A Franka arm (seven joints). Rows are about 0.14 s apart.
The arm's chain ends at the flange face. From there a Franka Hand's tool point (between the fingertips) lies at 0.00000 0.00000 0.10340 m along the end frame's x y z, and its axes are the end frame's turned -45 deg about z.
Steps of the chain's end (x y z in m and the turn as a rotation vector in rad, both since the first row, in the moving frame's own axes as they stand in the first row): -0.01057, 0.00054, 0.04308, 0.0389, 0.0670, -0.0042; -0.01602, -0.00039, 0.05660, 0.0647, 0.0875, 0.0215; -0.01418, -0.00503, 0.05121, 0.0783, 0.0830, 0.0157
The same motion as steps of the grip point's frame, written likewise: -0.00012, -0.00506, 0.04277, -0.0199, 0.0749, -0.0042; 0.00004, -0.00982, 0.05599, -0.0161, 0.1076, 0.0215; 0.00529, -0.01315, 0.05054, -0.0033, 0.1141, 0.0157
